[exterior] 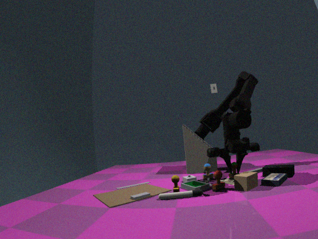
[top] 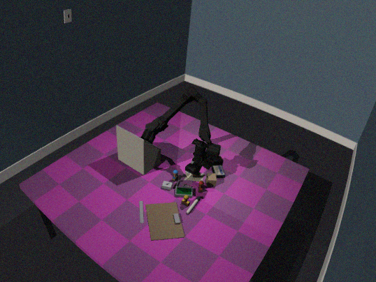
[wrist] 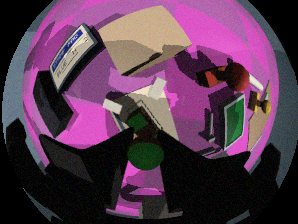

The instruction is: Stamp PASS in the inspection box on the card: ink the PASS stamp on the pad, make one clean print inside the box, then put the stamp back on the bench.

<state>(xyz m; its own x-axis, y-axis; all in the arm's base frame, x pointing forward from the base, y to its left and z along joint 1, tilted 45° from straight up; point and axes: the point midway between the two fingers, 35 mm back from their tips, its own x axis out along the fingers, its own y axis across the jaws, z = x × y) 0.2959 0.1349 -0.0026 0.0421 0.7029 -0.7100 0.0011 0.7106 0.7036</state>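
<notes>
The pale printed card lies 10 mm behind my gripper tip and 30 mm below it. Round my gripper tip: green-knobbed stamp right at my gripper tip; cardboard box 90 mm ahead, 10 mm to the left, 10 mm below; red-knobbed stamp 70 mm ahead, 70 mm to the right, 10 mm below.
</notes>
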